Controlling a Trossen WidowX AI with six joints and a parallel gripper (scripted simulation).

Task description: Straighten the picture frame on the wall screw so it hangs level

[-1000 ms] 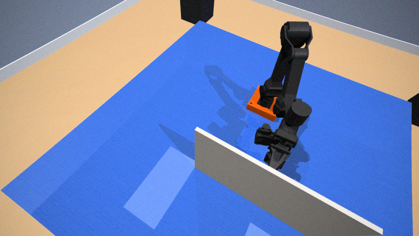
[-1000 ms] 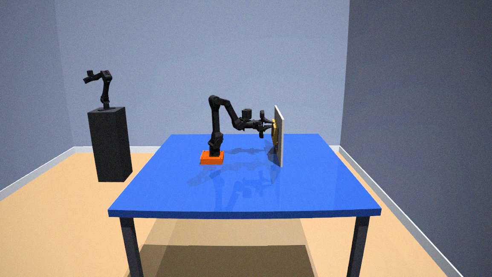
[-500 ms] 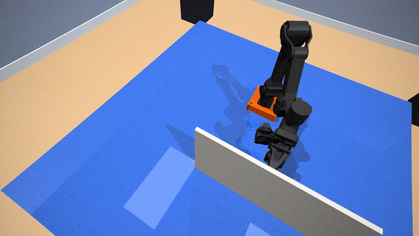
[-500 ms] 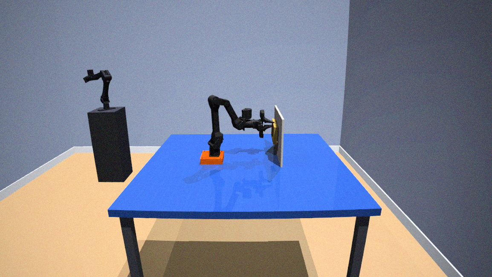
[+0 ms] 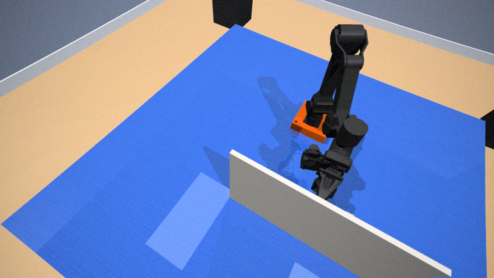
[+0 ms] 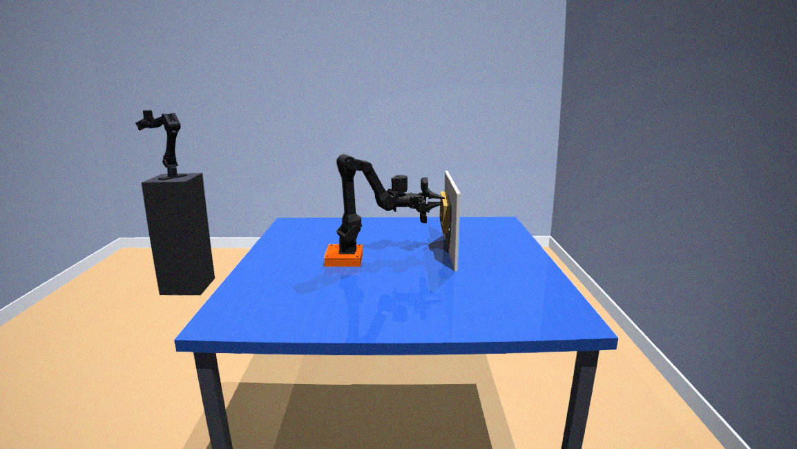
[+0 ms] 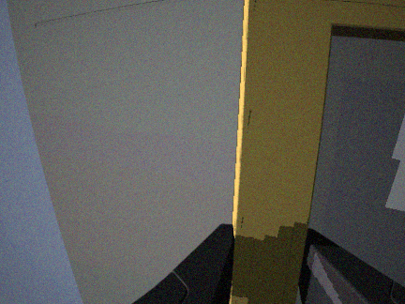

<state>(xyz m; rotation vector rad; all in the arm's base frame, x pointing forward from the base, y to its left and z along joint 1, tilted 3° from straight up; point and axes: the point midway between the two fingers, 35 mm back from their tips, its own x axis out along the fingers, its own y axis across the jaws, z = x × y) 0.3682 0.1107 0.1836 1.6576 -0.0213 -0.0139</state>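
My gripper tip is 50 mm above the picture frame, 10 mm to the right of it and 10 mm short of it. The rest, counted from my gripper tip: wall panel (70 mm below, 20 mm ahead).
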